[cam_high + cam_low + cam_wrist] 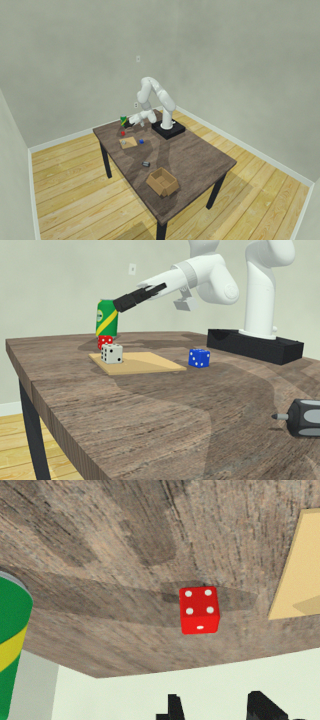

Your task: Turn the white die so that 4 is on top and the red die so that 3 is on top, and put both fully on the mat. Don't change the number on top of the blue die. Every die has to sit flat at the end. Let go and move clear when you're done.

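Now: the red die 4 cm ahead of my hand, 1 cm to the right of it and 9 cm below it. Round my hand: green can 3 cm behind, 17 cm to the right, 5 cm below; then white die 8 cm ahead, 13 cm to the left, 9 cm below; then tan mat 3 cm ahead, 13 cm to the left, 11 cm below.
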